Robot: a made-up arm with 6 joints.
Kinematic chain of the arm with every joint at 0, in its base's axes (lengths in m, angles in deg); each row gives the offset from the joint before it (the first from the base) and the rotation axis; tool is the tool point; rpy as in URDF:
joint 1: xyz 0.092 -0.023 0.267 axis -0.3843 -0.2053 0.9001
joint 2: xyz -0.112 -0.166 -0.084 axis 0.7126 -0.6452 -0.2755
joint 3: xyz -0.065 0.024 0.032 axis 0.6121 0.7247 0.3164
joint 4: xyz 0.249 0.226 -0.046 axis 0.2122 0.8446 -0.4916
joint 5: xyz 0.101 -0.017 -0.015 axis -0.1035 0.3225 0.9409
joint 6: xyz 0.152 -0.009 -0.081 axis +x
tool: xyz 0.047 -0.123 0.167 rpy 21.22 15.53 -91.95
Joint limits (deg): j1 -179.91..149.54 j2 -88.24..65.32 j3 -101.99..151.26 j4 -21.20..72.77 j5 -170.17..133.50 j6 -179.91..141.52
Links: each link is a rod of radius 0.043 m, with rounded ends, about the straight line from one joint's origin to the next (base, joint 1, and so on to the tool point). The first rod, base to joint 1, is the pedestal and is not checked.
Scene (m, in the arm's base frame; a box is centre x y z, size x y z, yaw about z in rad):
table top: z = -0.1
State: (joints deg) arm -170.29 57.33 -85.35 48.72 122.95 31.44
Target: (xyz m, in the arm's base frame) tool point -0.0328 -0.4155 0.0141
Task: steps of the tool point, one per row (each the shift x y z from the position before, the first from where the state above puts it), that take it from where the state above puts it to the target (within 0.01 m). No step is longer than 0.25 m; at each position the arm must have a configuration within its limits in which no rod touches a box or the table.
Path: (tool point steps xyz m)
1: -0.0564 -0.1539 -0.1182
2: 0.0145 -0.1693 -0.1015
3: 0.0812 -0.1564 -0.0789
4: 0.1336 -0.1191 -0.0549
5: 0.1637 -0.0650 -0.0345

